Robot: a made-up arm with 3 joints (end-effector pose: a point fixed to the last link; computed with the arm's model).
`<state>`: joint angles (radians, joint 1 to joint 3).
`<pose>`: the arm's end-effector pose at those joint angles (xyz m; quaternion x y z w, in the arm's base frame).
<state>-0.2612 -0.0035 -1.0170</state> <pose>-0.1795 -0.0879 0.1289 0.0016 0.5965 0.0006 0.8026</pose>
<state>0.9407 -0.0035 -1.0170</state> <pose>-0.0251 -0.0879 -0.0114 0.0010 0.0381 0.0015 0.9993</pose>
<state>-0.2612 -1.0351 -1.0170</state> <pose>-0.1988 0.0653 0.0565 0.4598 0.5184 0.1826 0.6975</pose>
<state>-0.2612 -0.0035 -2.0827</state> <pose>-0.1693 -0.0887 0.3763 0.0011 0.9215 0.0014 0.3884</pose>
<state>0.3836 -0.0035 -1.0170</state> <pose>-0.1180 -0.0879 0.0295 0.0013 0.3114 0.0011 0.9503</pose>
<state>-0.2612 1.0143 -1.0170</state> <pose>-0.1362 -0.1031 0.2909 -0.4514 0.5214 -0.1792 0.7016</pose>
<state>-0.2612 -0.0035 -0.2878</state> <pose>-0.0482 -0.0876 0.0150 0.0017 0.2711 0.0000 0.9626</pose>
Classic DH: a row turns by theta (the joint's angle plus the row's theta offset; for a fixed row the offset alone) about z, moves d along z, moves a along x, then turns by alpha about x. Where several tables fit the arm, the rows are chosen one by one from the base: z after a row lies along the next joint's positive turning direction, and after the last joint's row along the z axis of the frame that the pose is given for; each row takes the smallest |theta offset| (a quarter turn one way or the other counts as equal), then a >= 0, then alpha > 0; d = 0 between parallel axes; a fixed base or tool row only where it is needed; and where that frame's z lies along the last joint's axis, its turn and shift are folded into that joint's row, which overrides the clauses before.
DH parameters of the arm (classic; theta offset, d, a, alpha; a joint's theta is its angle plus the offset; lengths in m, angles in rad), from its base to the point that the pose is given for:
base (fixed): 0 0.1713 0 1.5708
joint 1: 1.5708 -0.0548 0.0102 -1.5708
joint 2: 0 -0.0154 0.0696 1.5708
joint 3: -1.5708 0.143 0.0482 -1.5708
tool (fixed): 0 -0.2389 0 0

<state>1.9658 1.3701 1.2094</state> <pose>-0.2428 0.0559 0.3473 0.5880 0.7743 0.2336 0.0130</pose>
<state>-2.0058 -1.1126 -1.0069</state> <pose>-0.0790 0.0802 0.3852 0.4635 0.8475 -0.2529 0.0547</pose>
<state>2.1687 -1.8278 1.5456</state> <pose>-0.0144 -0.0169 0.4705 -0.7538 0.5858 -0.2427 0.1725</pose>
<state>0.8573 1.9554 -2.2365</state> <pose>-0.1895 0.2746 0.0678 -0.0198 0.3556 -0.8290 0.4312</pose>
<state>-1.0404 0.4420 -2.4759</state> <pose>0.1531 0.0229 0.4582 0.1651 -0.9586 0.1442 0.1817</pose>
